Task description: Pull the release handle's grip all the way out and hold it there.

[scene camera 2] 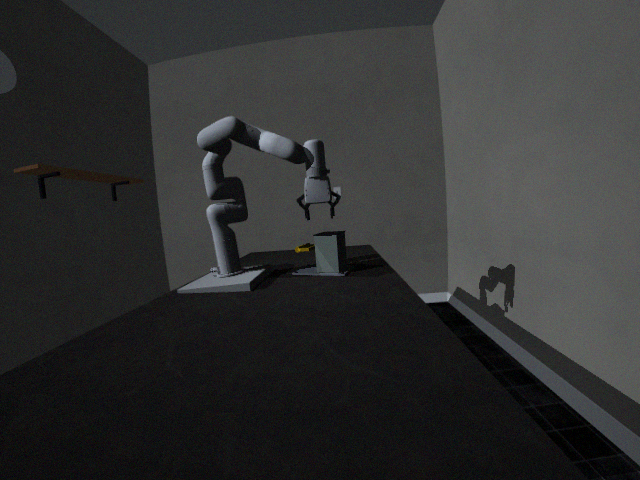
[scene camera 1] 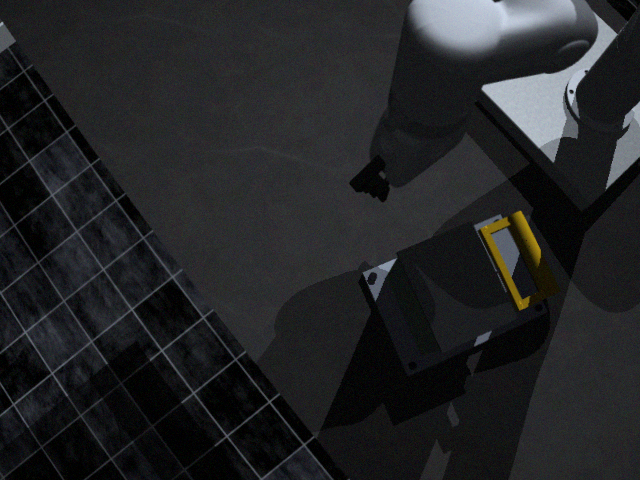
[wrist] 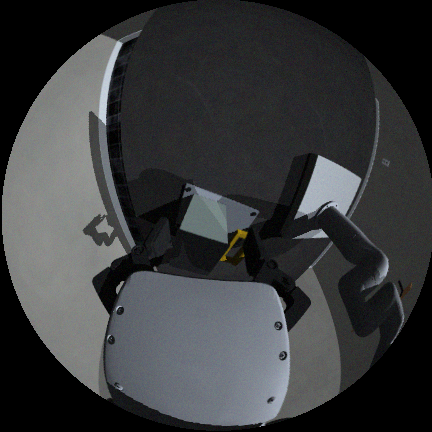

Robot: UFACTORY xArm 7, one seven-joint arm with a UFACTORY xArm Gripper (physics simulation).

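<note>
The release handle's yellow rectangular grip (scene camera 1: 528,242) (scene camera 2: 303,248) (wrist: 242,233) sticks out from one side of a box-shaped housing (scene camera 1: 449,268) (scene camera 2: 326,253) (wrist: 205,217). The housing stands on a grey mounting plate (scene camera 1: 378,279) (scene camera 2: 305,271) (wrist: 242,212) with bolts at its corners. My gripper (scene camera 1: 369,180) (scene camera 2: 320,217) (wrist: 207,232) is open and empty, pointing down. In the second scene view it hangs above the housing's top and higher than the grip, touching neither. In the wrist view the grip shows near the right finger, which hides a little around its edge.
The arm's white base plate (scene camera 1: 547,87) (scene camera 2: 222,283) (wrist: 330,185) stands on the dark table, on the grip's side of the housing. A wooden shelf (scene camera 2: 77,174) is on the left wall. The tiled floor (scene camera 1: 77,258) lies beyond the table's edge. Arm shadows fall across the housing.
</note>
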